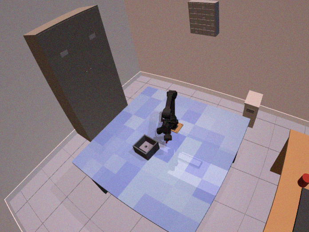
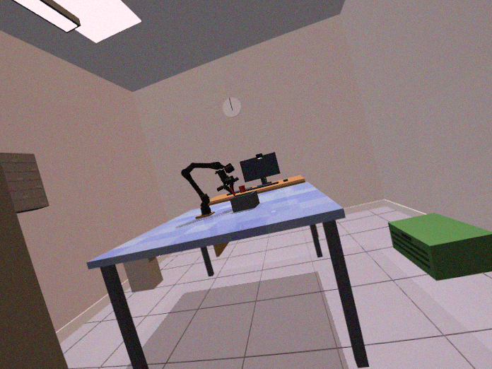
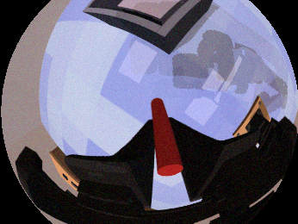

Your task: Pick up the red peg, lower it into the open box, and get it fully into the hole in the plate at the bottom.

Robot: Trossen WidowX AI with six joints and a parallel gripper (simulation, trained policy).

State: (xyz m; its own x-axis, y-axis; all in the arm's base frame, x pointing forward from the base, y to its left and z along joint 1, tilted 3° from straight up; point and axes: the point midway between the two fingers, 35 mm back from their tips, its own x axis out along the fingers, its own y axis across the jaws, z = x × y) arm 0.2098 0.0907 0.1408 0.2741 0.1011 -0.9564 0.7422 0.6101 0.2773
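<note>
The pale plate is 12 cm ahead of my gripper tip, 15 cm to the right of it and 6 cm below it. The rest, counted from my gripper tip: dark box 12 cm ahead, 15 cm to the right, 8 cm below; red peg 1 cm to the right, 2 cm above.
</note>
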